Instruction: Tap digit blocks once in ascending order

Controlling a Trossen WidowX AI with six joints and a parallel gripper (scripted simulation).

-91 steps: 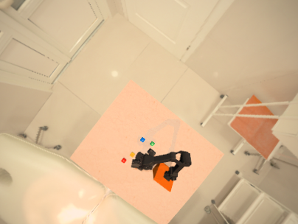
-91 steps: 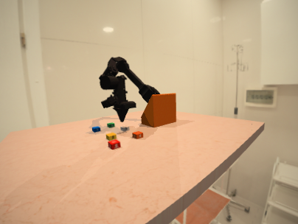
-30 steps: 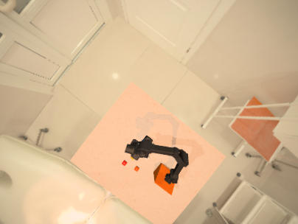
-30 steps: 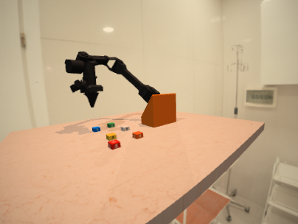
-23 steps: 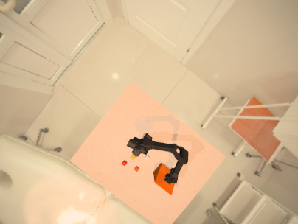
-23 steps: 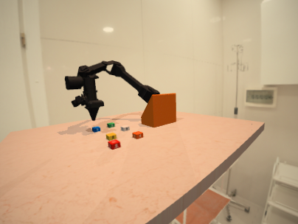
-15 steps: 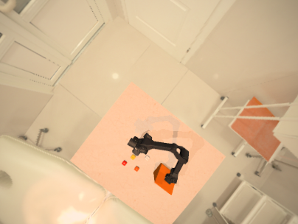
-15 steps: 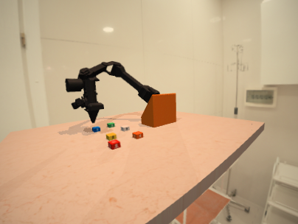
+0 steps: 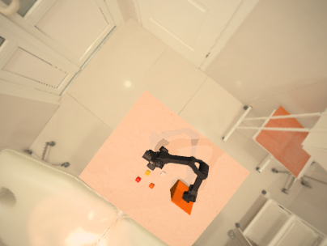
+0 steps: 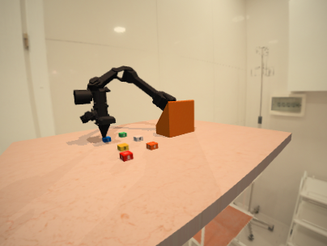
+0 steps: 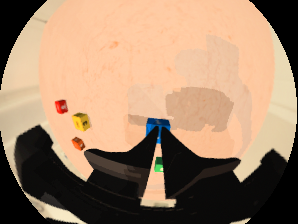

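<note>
Now: gripper tip 10 mm past the blue block and 10 mm above it. Also, from my gripper tip: green block (100 mm behind, 30 mm to the right, 10 mm below); yellow block (160 mm to the left, 30 mm behind, 10 mm below); white block (130 mm behind, 90 mm to the left, 10 mm below).
</note>
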